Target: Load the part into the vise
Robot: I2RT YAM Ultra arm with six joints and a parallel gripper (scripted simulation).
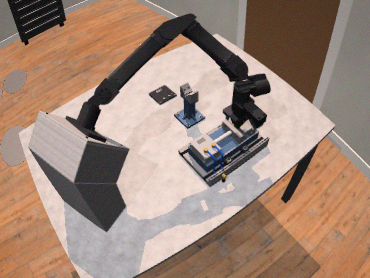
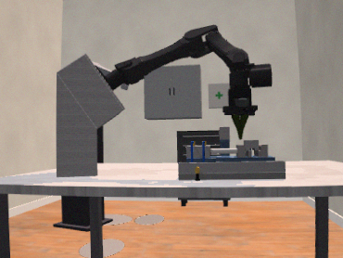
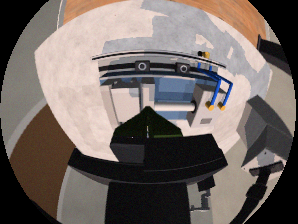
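The moving jaw lies 2 cm to the left of my hand and 4 cm below it. From my hand the other things lie so: grey part (3 cm ahead, 1 cm to the left, 3 cm below); fixed jaw (6 cm ahead, 3 cm to the left, 4 cm below); air cylinder rod (5 cm behind, 4 cm below).
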